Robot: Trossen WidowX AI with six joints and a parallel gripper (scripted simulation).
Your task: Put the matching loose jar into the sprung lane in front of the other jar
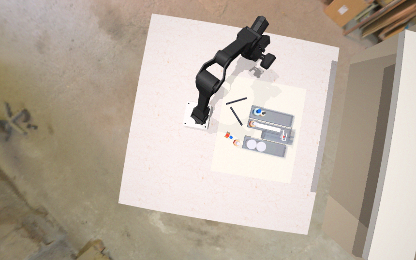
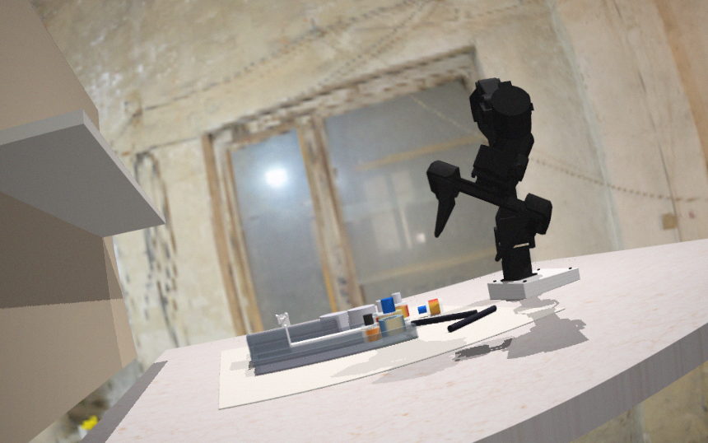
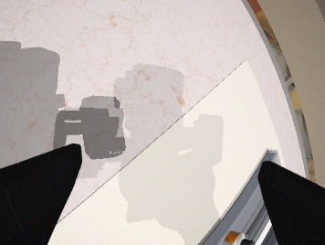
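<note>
The pusher plate lies 380 mm to the right of my gripper tip, 90 mm below it and 60 mm ahead of it.
</note>
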